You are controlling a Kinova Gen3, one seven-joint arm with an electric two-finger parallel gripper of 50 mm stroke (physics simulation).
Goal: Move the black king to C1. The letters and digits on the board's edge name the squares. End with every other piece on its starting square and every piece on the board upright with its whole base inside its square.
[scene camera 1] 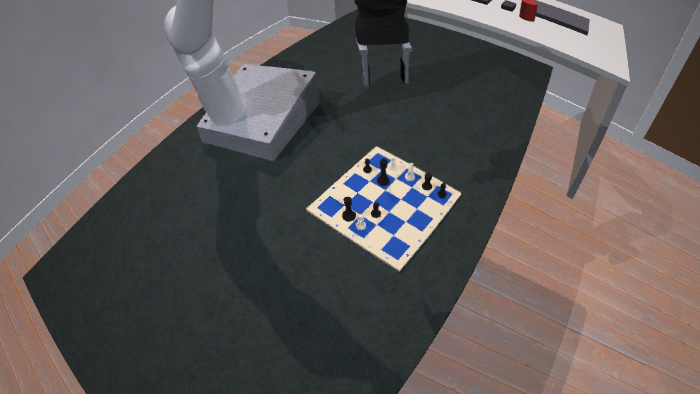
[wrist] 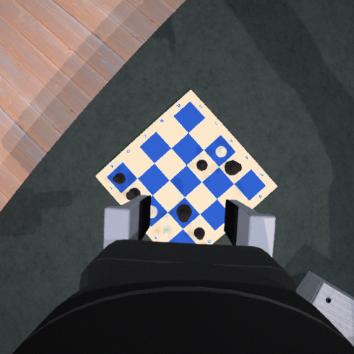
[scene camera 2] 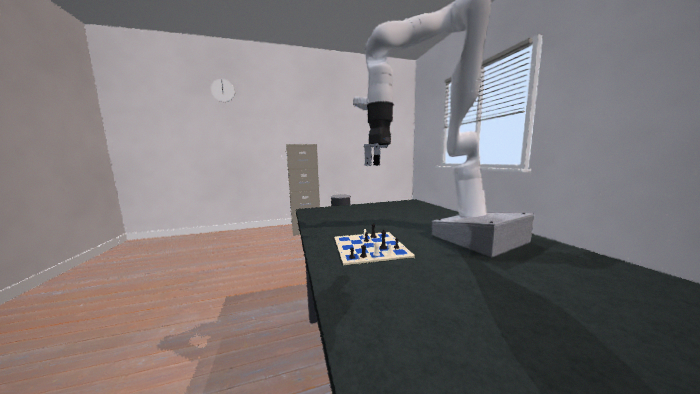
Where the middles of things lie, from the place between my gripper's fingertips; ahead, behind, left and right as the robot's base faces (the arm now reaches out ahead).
I see the chessboard (scene camera 1: 409, 214) 1 cm ahead of my hand, 1 cm to the right of it and 27 cm below it.
